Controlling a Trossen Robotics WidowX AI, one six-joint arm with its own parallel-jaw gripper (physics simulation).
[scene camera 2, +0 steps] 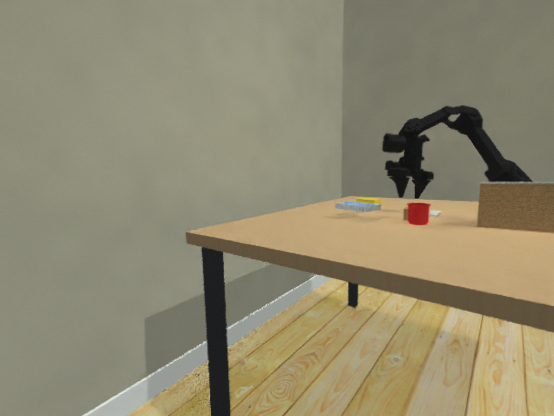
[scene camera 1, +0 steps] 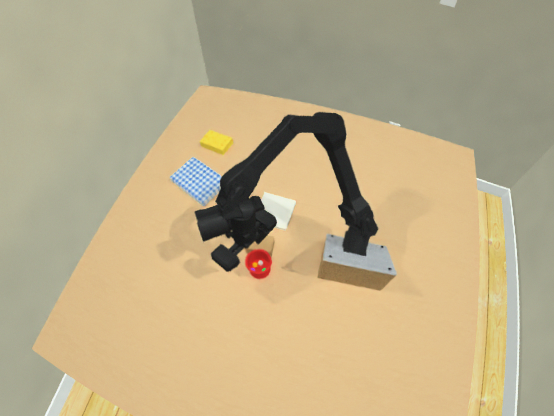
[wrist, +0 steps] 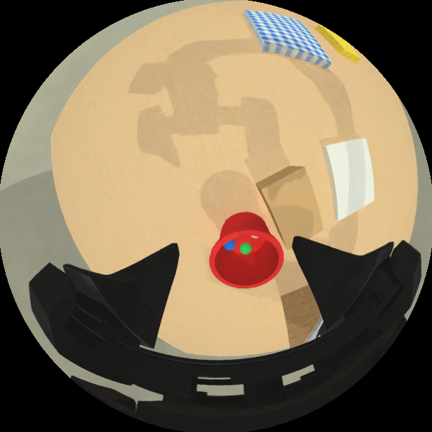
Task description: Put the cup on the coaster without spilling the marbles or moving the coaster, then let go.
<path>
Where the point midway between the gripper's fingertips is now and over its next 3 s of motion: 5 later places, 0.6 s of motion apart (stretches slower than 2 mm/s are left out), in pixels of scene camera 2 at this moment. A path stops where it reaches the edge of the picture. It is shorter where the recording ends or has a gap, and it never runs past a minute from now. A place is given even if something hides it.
The gripper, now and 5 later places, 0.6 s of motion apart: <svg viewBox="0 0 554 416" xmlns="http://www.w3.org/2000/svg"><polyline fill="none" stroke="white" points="408,198 419,198 418,202 418,209 417,217 417,219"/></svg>
</path>
